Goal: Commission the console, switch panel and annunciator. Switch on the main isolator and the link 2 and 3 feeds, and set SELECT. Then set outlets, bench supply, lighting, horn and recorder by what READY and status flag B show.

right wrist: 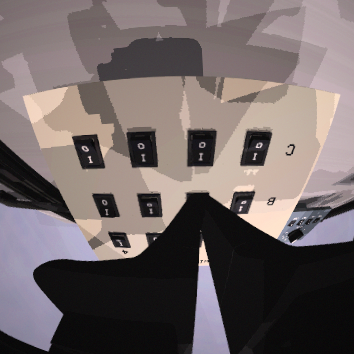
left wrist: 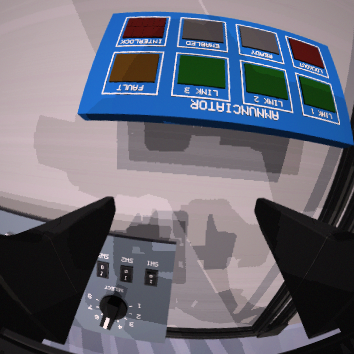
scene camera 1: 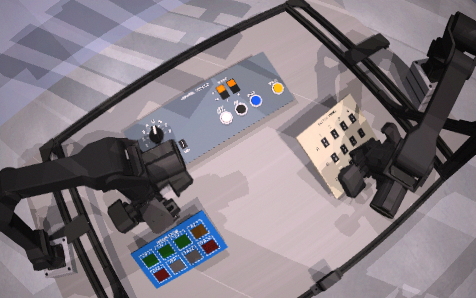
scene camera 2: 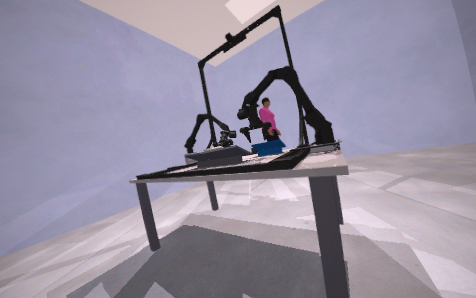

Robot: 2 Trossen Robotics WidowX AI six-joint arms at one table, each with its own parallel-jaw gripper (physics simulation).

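Frame: origin at the left arm's base, x ahead, y left, z up, level; millimetres.
Seen in the pictures: left gripper, between the fingertips: (left wrist: 185, 204) (scene camera 2: 257, 141); right gripper, between the fingertips: (right wrist: 197, 199) (scene camera 1: 350, 153); left arm's base, origin of its link: (scene camera 1: 55, 257) (scene camera 2: 325, 143); right arm's base, origin of its link: (scene camera 1: 433, 72) (scene camera 2: 190, 153).
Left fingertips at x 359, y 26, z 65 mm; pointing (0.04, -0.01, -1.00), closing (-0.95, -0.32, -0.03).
Observation:
Offsets run from my left fingertips to a thing's middle. "*": to the spot under its first point.
The grey-blue console @[dx +160, dy +208, dz -49 mm] (scene camera 1: 205, 135) (left wrist: 155, 320) bears a black SELECT knob @[dx +27, dy +182, dz -9 mm] (scene camera 1: 155, 134) (left wrist: 112, 309), its white mark at about 5. Status flags A and B @[* dx +238, dy +253, dz -11 mm] (scene camera 1: 231, 83) each show orange in their upper part. The blue annunciator @[dx -3, dy -85, dz -59 mm] (scene camera 1: 202, 216) (scene camera 2: 269, 147) (left wrist: 150, 107) has dark green link tiles, grey READY and ENABLED tiles, and no tile looks bright. The cream switch panel @[dx +424, dy +21, dz -48 mm] (scene camera 1: 310, 140) (right wrist: 165, 110) has three rows of black rockers. My left gripper (left wrist: 185, 204) is open and empty, above the table between console and annunciator. My right gripper (right wrist: 197, 199) is shut, empty, over the panel, hiding part of rows A and B.
The console also bears white @[dx +198, dy +177, dz -33 mm] (scene camera 1: 226, 117), black @[dx +239, dy +187, dz -33 mm] (scene camera 1: 241, 109), blue @[dx +280, dy +197, dz -33 mm] (scene camera 1: 256, 100) and yellow @[dx +344, dy +213, dz -33 mm] (scene camera 1: 278, 88) round buttons. Black frame rails (scene camera 1: 175, 60) edge the table. A person in pink (scene camera 2: 267, 117) stands behind the table. My left forearm covers the console's lower left corner in scene camera 1.

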